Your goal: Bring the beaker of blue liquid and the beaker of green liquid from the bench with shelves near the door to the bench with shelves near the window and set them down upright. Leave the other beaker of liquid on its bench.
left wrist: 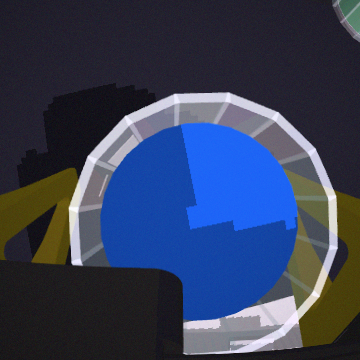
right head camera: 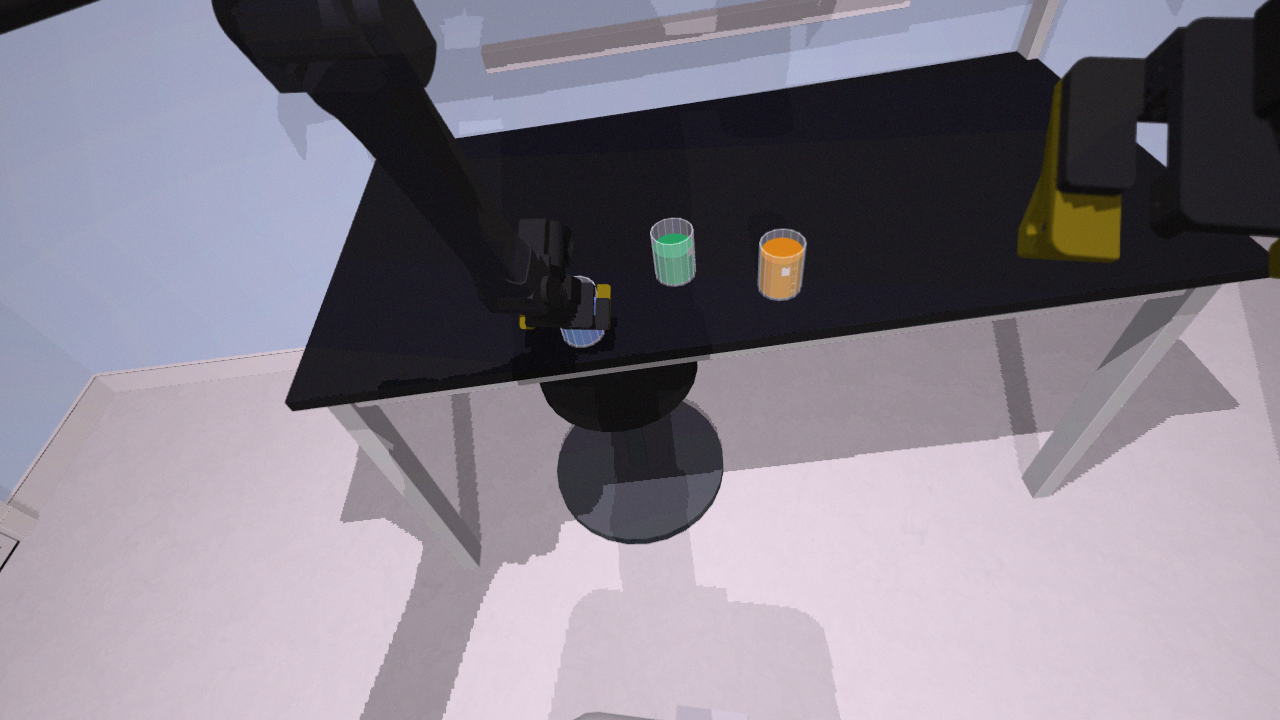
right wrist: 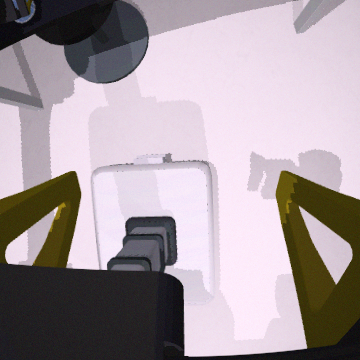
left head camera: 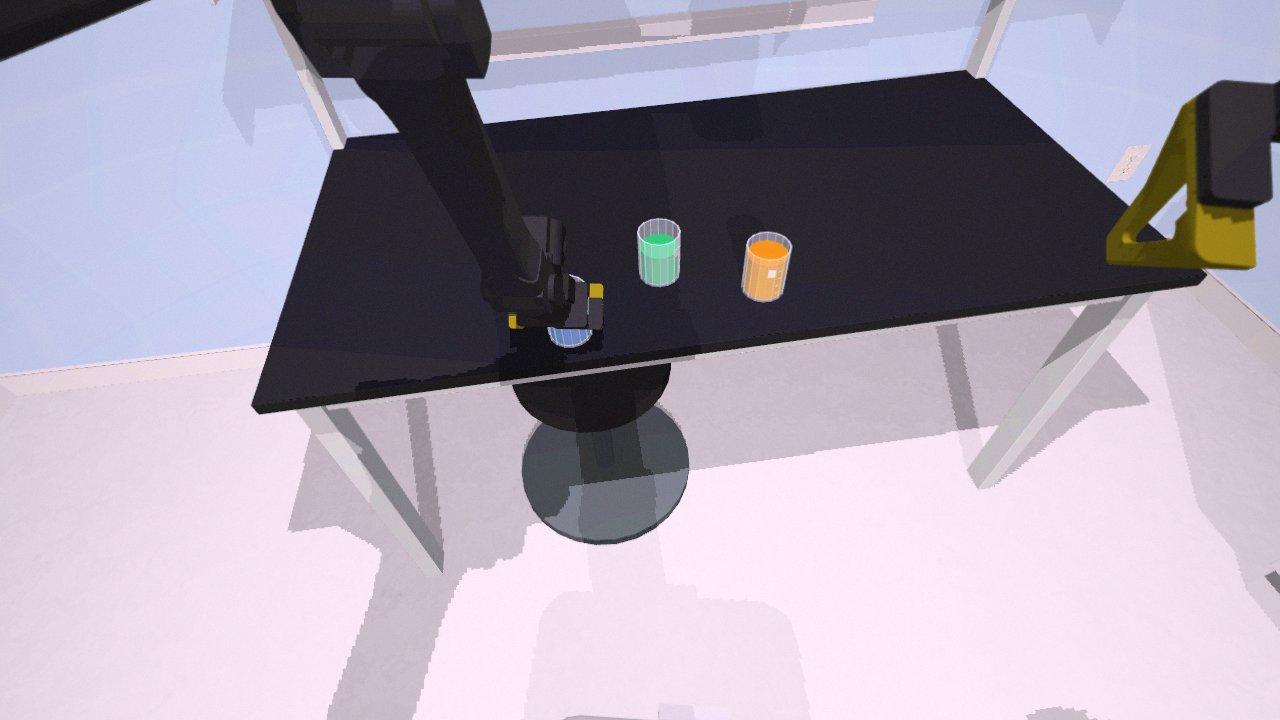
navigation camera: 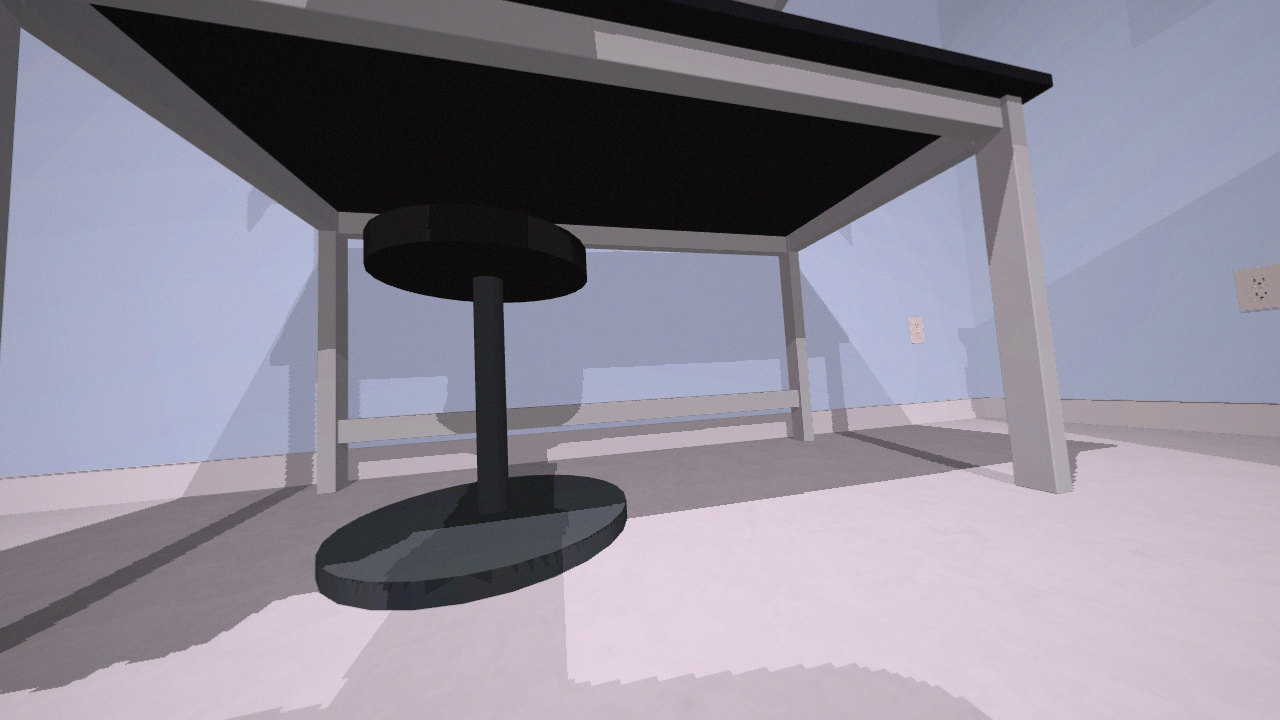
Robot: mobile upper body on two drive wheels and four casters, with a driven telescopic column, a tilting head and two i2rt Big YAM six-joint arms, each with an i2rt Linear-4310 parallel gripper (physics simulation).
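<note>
The beaker of blue liquid (left head camera: 570,337) (right head camera: 583,337) (left wrist: 200,220) stands upright near the front edge of the black bench (left head camera: 895,197) (right head camera: 913,179). My left gripper (left head camera: 555,307) (right head camera: 565,307) (left wrist: 176,179) is open, with one finger on each side of this beaker and nothing gripped; it partly hides the beaker in the head views. The beaker of green liquid (left head camera: 659,261) (right head camera: 673,261) (left wrist: 352,14) stands upright to the right and farther back. The beaker of orange liquid (left head camera: 766,271) (right head camera: 781,271) stands upright right of the green one. My right gripper (right head camera: 1150,259) (right wrist: 178,181) is open and empty, high at the right.
A round black stool (left head camera: 605,488) (right head camera: 640,488) (navigation camera: 474,255) stands partly under the bench's front edge. The bench has pale legs (left head camera: 1056,394) (right head camera: 1118,394) (navigation camera: 1024,313). Shelf posts (left head camera: 308,80) rise at the bench's back. A white robot base (right wrist: 192,220) shows in the right wrist view.
</note>
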